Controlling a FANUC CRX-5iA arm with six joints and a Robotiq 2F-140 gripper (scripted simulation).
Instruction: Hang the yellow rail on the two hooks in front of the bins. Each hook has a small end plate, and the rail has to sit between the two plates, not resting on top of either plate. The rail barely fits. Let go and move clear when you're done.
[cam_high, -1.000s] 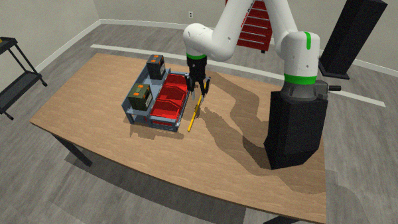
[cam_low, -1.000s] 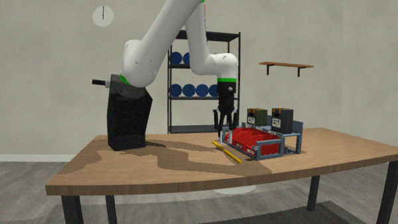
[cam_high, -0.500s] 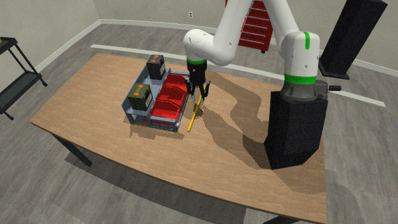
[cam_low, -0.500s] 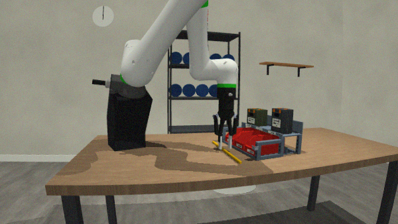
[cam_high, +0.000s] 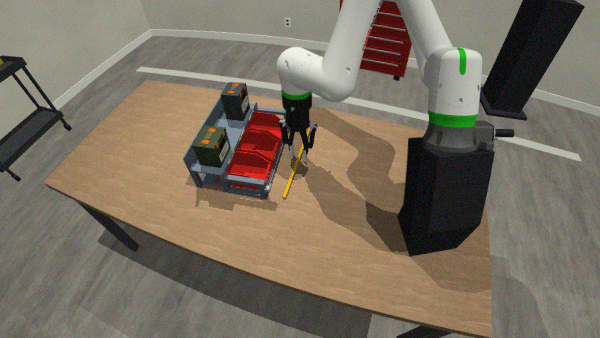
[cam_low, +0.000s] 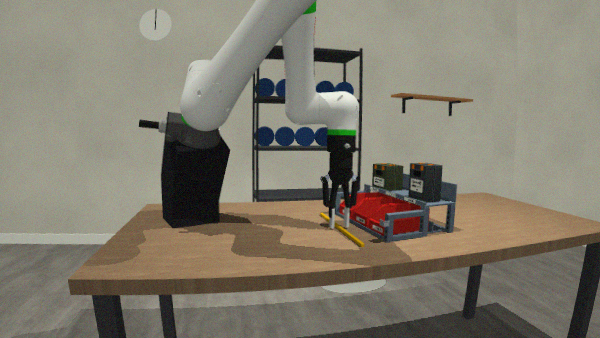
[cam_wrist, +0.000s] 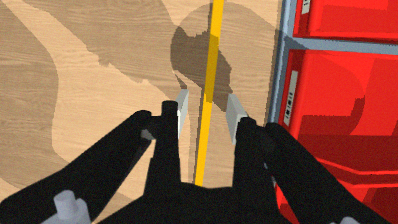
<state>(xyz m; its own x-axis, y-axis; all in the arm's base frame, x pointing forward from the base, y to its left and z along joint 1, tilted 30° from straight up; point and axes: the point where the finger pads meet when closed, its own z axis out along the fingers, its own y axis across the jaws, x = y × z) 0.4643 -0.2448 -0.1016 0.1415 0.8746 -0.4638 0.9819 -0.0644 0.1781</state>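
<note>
Right now my hand is 3 cm above the yellow rail.
</note>
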